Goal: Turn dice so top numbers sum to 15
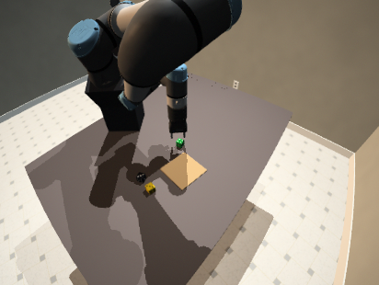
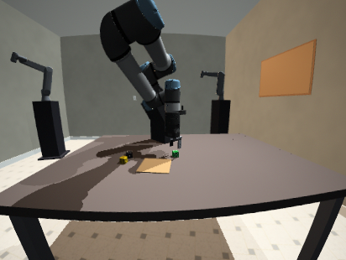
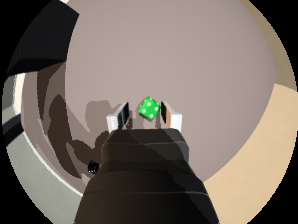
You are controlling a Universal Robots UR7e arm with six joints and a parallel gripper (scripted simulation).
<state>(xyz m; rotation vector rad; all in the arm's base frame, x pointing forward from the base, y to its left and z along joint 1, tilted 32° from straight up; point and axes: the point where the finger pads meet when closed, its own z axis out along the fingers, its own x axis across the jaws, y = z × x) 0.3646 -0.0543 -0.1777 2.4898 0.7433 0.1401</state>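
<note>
My hand is 1 cm short of the green die and 5 cm above it. The rest, counted from my hand: black die 5 cm behind, 24 cm to the right, 5 cm below; yellow die 1 cm ahead, 27 cm to the right, 5 cm below; tan mat 9 cm ahead, 13 cm to the right, 7 cm below.
</note>
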